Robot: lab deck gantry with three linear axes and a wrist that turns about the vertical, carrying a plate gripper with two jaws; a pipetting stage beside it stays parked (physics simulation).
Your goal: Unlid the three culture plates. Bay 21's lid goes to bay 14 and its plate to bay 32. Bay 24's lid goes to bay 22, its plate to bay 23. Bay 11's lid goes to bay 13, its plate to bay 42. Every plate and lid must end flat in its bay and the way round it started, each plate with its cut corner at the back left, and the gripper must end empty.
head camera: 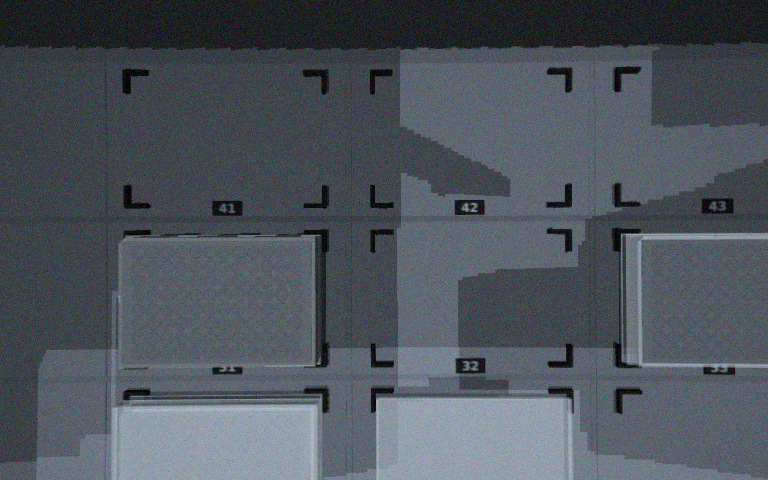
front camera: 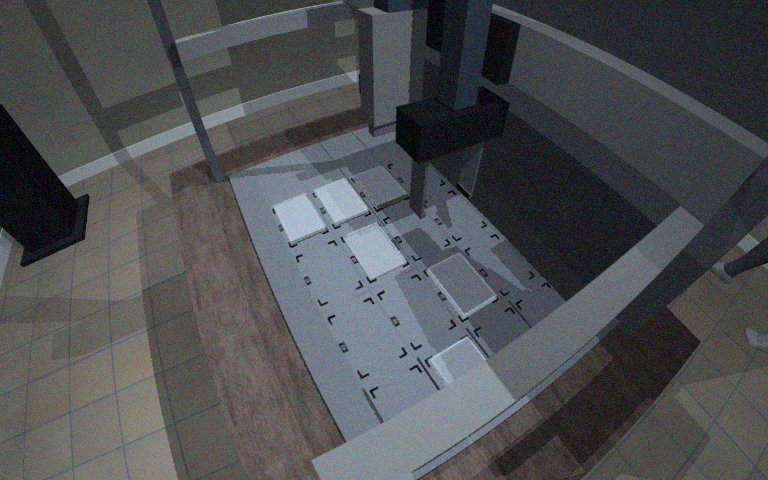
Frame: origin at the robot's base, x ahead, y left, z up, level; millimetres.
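Seen in the pictures: gripper, fingertip midpoint: (front camera: 441, 201); robot's base, link origin: (front camera: 274, 210).
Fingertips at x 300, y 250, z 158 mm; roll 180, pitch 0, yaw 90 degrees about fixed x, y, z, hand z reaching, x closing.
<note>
Offsets run from my fingertips to a thing's middle. "spot": to the spot under its first point.
White lidded-looking plates sit in bay 11 @(spot: dx -221, dy -207, dz -142 mm) (front camera: 300, 219) and bay 21 @(spot: dx -232, dy -101, dz -144 mm) (front camera: 340, 200) (head camera: 218, 441). A thin flat white lid @(dx -72, dy -100, dz -154 mm) (front camera: 374, 250) (head camera: 471, 441) lies in bay 22. A plate @(dx +256, dy -100, dz -137 mm) (front camera: 461, 357) in bay 24 shows a pale rim and greyer top; the front beam hides part of it. Bays 32 @(spot: dx -103, dy -6, dz -159 mm) (head camera: 424, 316) and 42 @(spot: dx -64, dy +131, dz -159 mm) (head camera: 481, 113) hold nothing. Bays 13 and 23 also look bare in the front view. My gripper (front camera: 442, 204) hangs raised over the right rear of the deck, jaws wide apart, with nothing between them. It does not show in the head view. Cut corners are too small to tell.
Grey textured plates sit in bay 31 @(spot: dx -232, dy +4, dz -144 mm) (front camera: 379, 185) (head camera: 218, 300) and bay 33 @(spot: dx +97, dy +4, dz -144 mm) (front camera: 462, 284) (head camera: 702, 300). A pale beam (front camera: 453, 418) crosses the front of the deck. A pale column (front camera: 391, 67) stands behind the gripper. Hard shadows cross the deck.
</note>
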